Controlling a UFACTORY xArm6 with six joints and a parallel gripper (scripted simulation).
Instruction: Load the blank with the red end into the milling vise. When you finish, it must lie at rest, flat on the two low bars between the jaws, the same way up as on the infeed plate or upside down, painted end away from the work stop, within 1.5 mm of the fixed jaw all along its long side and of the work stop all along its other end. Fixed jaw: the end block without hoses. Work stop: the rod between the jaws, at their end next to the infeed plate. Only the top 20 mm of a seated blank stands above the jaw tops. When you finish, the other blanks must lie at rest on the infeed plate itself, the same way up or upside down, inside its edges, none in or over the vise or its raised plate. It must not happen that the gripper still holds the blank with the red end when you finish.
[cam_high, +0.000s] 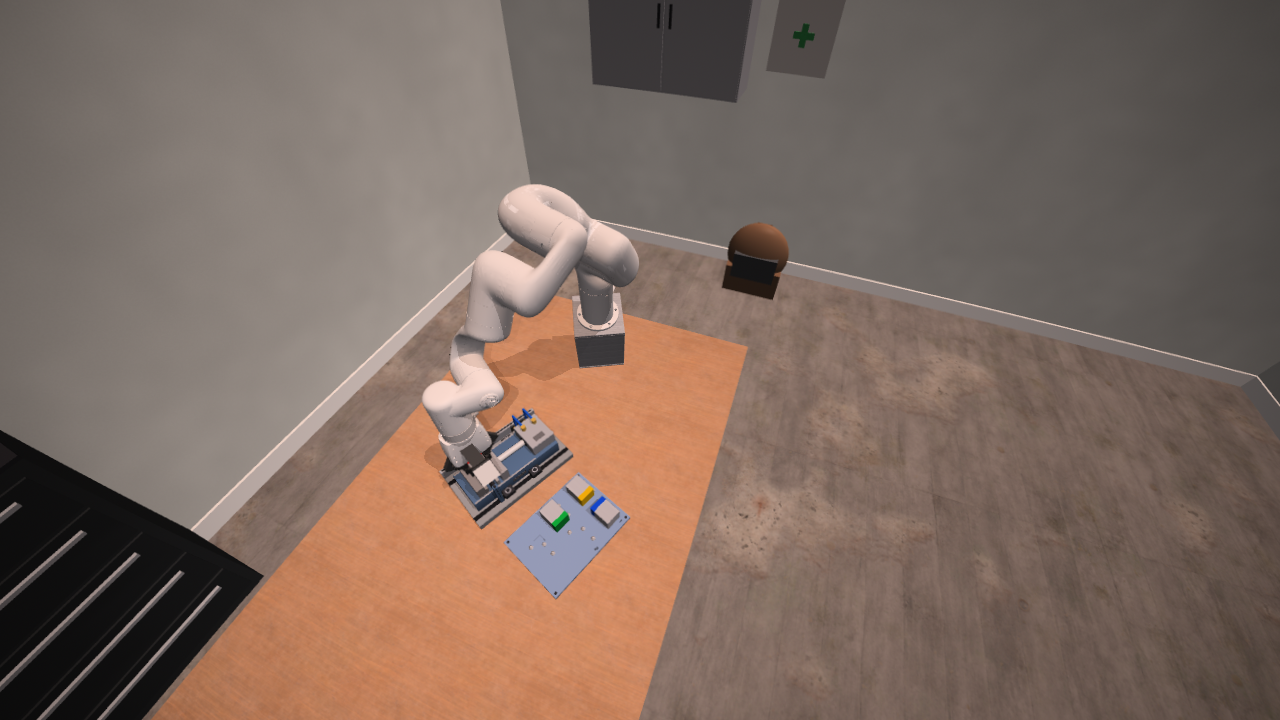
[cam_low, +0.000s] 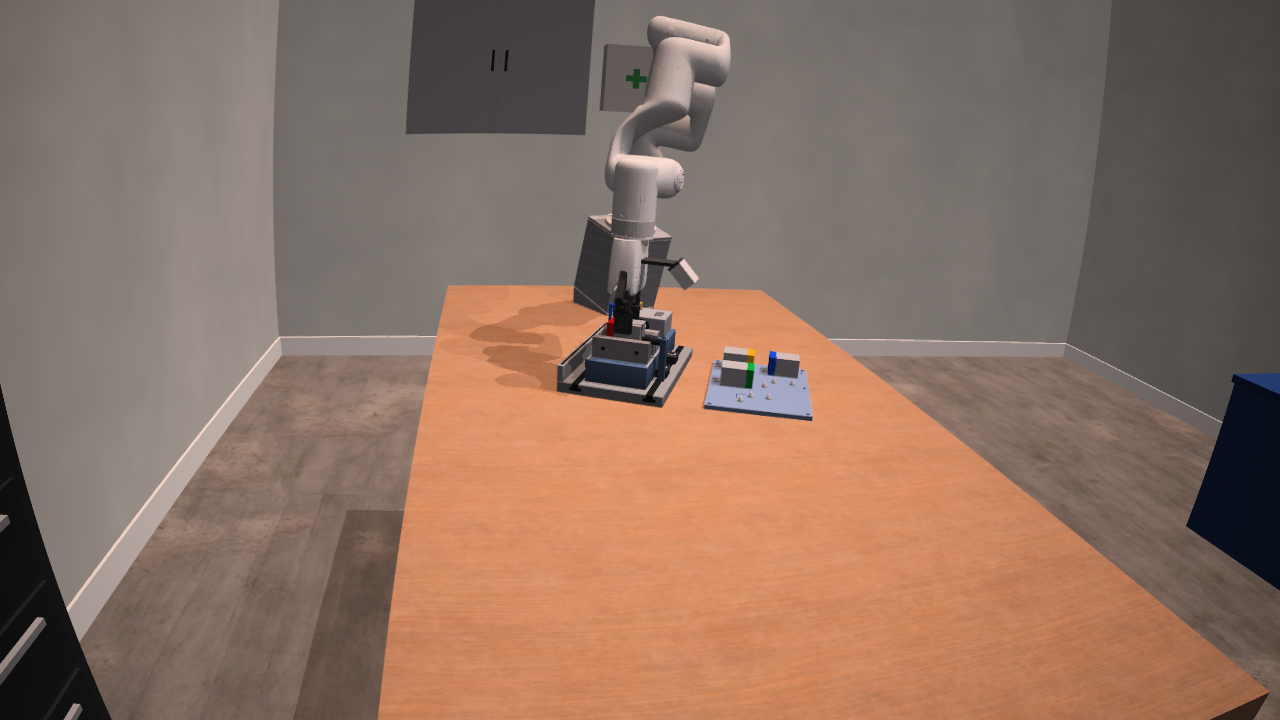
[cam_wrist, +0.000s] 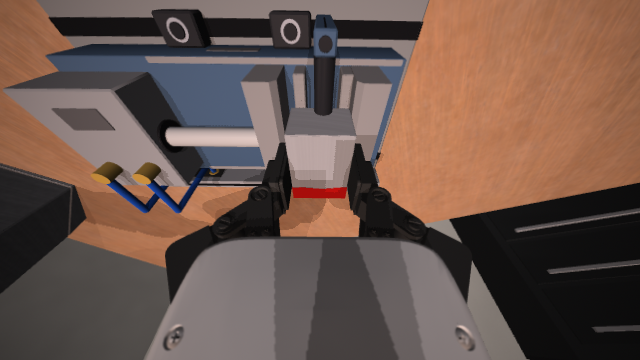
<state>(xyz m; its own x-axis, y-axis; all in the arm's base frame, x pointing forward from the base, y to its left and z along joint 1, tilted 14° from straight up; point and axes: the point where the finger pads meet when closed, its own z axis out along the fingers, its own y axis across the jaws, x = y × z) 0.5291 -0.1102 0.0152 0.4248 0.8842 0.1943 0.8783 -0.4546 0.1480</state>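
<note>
The red-ended blank is 2 cm below my hand. From my hand the other things lie so: fixed jaw (5 cm below, 3 cm ahead, 1 cm to the right); then moving jaw (5 cm below, 3 cm behind, 2 cm to the left); then dark work stop rod (4 cm to the left, 3 cm below, 2 cm ahead).
</note>
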